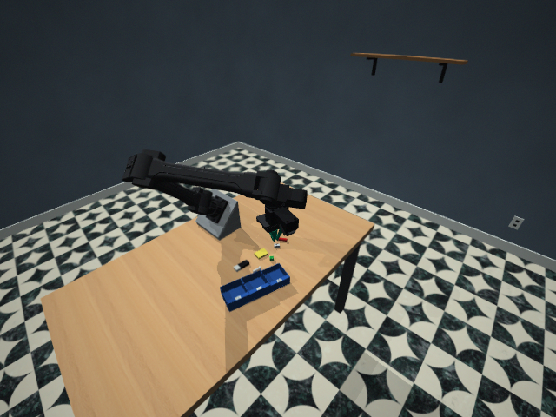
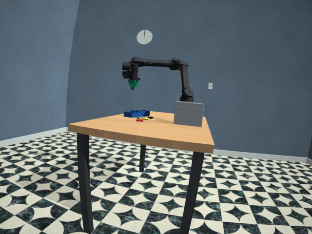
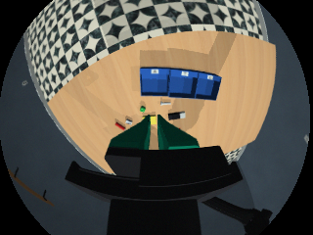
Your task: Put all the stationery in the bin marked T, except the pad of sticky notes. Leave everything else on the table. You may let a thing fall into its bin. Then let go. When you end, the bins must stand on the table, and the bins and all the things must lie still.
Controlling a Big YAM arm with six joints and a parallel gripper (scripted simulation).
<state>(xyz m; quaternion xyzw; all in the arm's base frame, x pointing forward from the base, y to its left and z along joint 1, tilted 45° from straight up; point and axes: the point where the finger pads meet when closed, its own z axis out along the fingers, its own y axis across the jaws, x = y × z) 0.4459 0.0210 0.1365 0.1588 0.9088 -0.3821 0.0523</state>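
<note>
My hand is 21 cm above the white object, 15 cm to the right of it and 13 cm past it. Also, from my hand: blue bin: 20 cm below, 8 cm to the right, 3 cm behind; small green item: 21 cm below, 9 cm behind, 7 cm to the left; sticky notes: 22 cm below, 14 cm behind, 7 cm to the left.
</note>
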